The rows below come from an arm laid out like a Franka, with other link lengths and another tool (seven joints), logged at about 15 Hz.
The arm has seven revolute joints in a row. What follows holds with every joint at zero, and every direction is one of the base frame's. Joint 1 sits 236.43 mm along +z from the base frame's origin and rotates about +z. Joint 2 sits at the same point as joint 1 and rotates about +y. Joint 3 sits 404.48 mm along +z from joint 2 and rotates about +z. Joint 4 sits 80.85 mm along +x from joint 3 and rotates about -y. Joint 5 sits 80.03 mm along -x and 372.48 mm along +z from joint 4 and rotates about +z. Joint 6 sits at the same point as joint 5 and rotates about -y. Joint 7 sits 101.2 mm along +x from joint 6 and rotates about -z. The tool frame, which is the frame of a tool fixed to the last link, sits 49 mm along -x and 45 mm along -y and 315.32 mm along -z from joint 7; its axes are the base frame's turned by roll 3.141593, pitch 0.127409 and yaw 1.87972 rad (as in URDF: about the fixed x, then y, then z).
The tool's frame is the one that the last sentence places.
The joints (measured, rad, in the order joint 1, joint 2, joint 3, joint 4, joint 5, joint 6, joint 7), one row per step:
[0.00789, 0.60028, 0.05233, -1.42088, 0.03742, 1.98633, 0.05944]
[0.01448, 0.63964, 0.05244, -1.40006, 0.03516, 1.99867, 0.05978]
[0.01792, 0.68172, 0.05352, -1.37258, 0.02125, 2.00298, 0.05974]
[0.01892, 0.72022, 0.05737, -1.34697, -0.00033, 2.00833, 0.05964]
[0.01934, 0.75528, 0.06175, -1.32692, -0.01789, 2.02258, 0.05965]
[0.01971, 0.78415, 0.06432, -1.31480, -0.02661, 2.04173, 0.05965]
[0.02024, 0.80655, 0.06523, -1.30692, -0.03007, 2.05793, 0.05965]
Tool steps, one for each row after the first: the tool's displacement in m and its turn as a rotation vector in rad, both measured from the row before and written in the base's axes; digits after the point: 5 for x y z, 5 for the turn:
[0.00735, 0.00441, -0.01888, -0.00083, 0.00615, 0.00593]
[0.00697, -0.00028, -0.01857, -0.01056, 0.00944, 0.00956]
[0.00681, -0.00220, -0.01688, -0.01536, 0.00613, 0.01302]
[0.00728, -0.00101, -0.01669, -0.01083, -0.00040, 0.01085]
[0.00588, 0.00019, -0.01559, -0.00408, -0.00295, 0.00553]
[0.00393, 0.00050, -0.01286, -0.00096, -0.00187, 0.00221]

